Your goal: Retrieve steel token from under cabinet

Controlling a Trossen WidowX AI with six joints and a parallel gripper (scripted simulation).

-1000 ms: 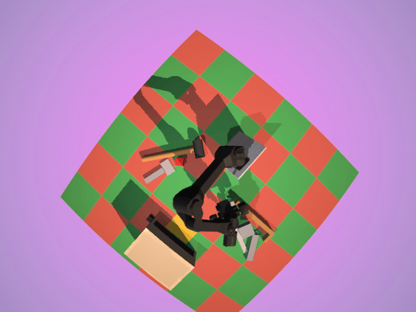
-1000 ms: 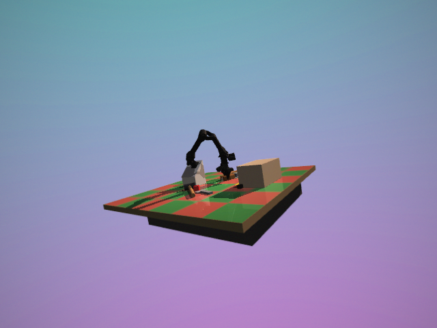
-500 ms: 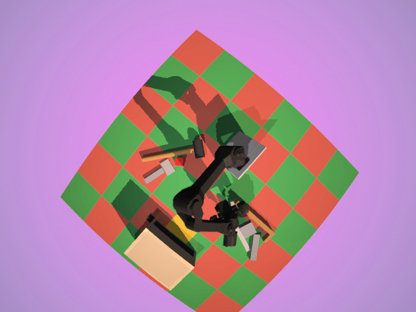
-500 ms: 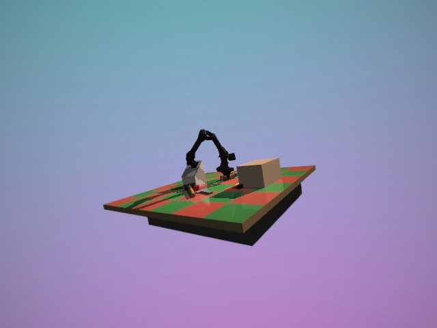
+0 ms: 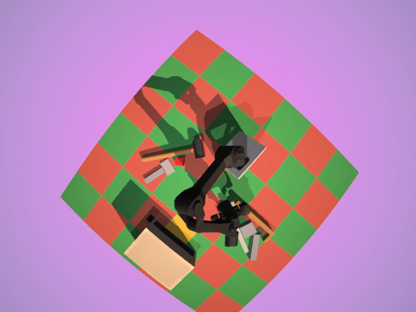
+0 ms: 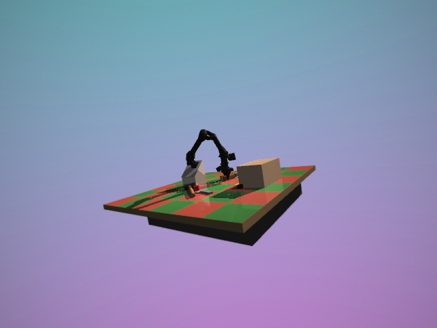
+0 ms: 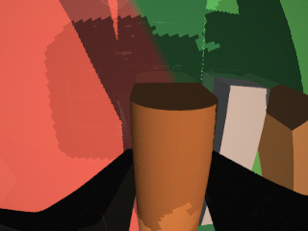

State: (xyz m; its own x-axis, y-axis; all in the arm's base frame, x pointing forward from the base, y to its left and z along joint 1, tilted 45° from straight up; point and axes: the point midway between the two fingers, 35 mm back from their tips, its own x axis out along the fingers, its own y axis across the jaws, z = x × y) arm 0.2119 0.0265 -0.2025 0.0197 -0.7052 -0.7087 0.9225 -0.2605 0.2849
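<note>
The grey block is 150 mm to the left of my gripper tip and 10 mm above it. Also, from my gripper tip: grey bar (260 mm to the left, 50 mm ahead); then red cube (360 mm to the right, 10 mm behind, 10 mm above); then pale bar (30 mm behind, 20 mm to the left).
</note>
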